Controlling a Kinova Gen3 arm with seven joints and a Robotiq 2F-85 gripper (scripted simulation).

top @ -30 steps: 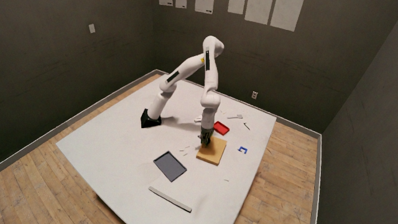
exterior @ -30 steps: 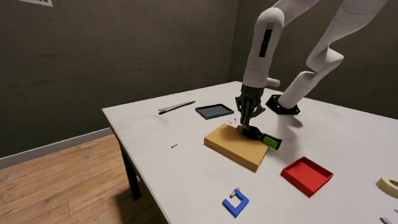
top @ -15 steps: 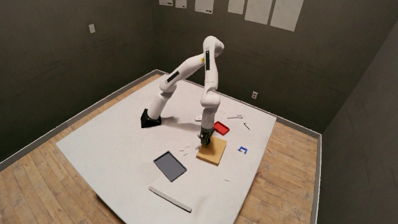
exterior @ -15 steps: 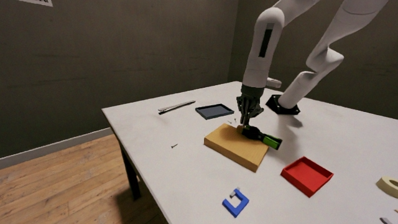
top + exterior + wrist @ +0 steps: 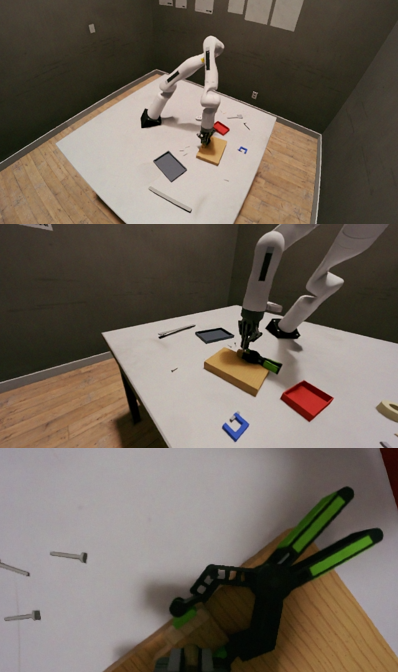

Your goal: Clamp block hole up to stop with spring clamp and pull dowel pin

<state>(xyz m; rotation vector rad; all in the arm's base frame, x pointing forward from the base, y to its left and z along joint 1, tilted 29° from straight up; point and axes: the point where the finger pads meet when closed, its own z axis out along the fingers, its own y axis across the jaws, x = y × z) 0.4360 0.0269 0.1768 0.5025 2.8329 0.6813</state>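
Now: the dowel pin 2 cm below my hand. The rest, counted from my hand: grey tray (26 cm to the right, 8 cm below, 5 cm behind); red tray (22 cm to the left, 8 cm below, 4 cm behind); small wooden block (5 cm below).
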